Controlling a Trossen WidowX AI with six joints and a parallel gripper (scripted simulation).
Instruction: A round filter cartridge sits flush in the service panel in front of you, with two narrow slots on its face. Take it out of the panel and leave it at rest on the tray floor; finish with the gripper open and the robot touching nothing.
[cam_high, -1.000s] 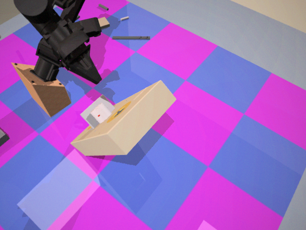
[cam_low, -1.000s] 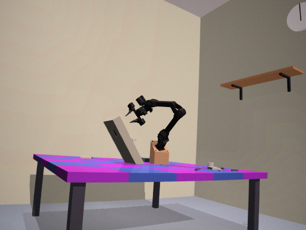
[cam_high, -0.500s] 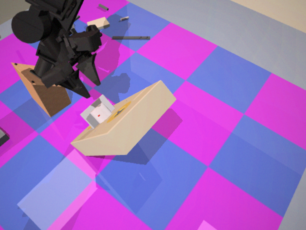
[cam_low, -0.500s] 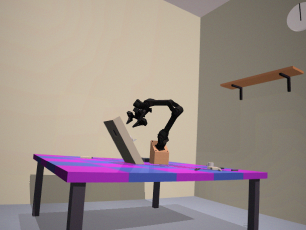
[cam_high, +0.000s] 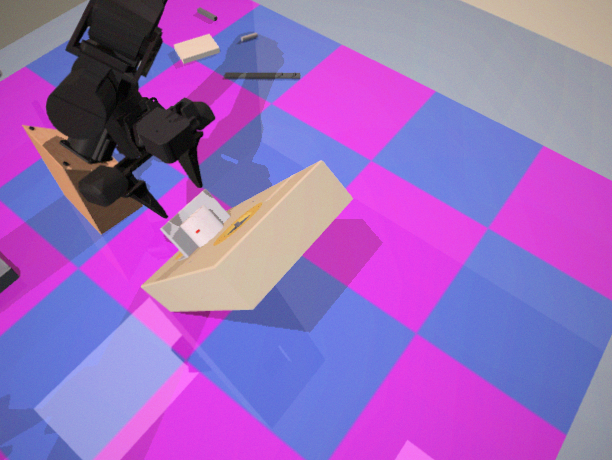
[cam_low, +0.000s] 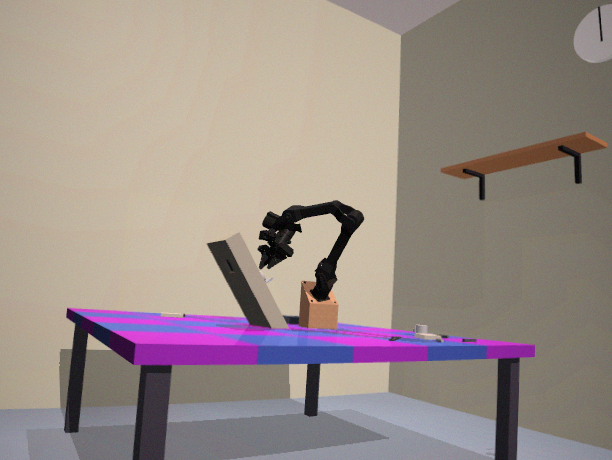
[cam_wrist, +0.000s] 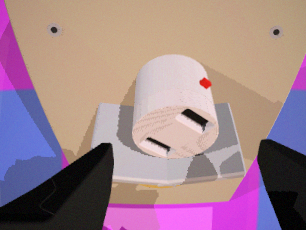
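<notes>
My gripper tip is now 40 mm above the round filter cartridge and 20 mm short of it. Also, from my gripper tip: grey tray 350 mm behind, 240 mm to the right, 200 mm below; then service panel 60 mm below, 60 mm ahead.
</notes>
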